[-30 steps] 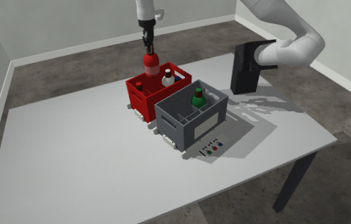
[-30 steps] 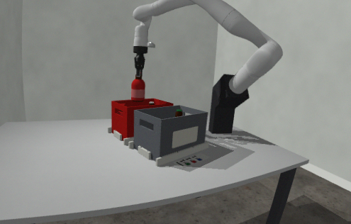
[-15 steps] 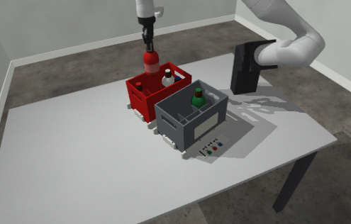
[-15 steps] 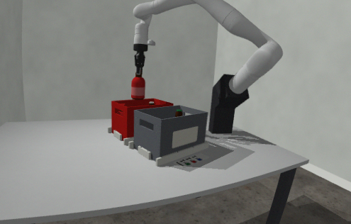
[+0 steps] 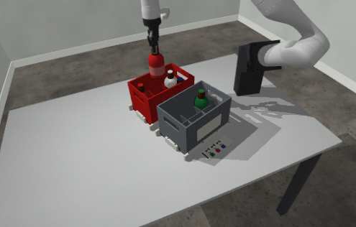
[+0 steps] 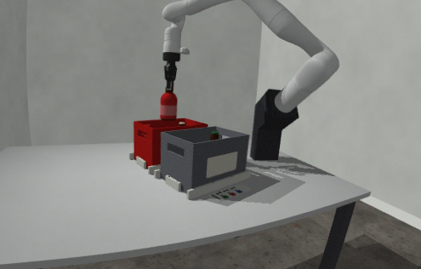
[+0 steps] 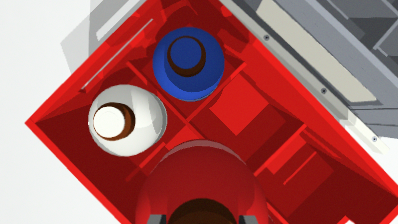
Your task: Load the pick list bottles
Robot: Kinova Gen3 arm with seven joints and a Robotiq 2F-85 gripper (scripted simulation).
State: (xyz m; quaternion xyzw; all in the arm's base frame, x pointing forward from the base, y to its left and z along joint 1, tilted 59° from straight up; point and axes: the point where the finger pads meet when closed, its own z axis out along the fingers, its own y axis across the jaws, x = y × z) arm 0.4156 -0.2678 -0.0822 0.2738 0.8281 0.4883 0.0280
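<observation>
Right now my hand is 25 cm above the grey crate, 24 cm to the right of it and 9 cm past it. Also, from my hand: red crate: 25 cm below, 2 cm to the left, 1 cm behind; blue-label bottle: 25 cm below, 10 cm behind, 3 cm to the left; white-label bottle: 25 cm below, 8 cm behind, 5 cm to the right.
</observation>
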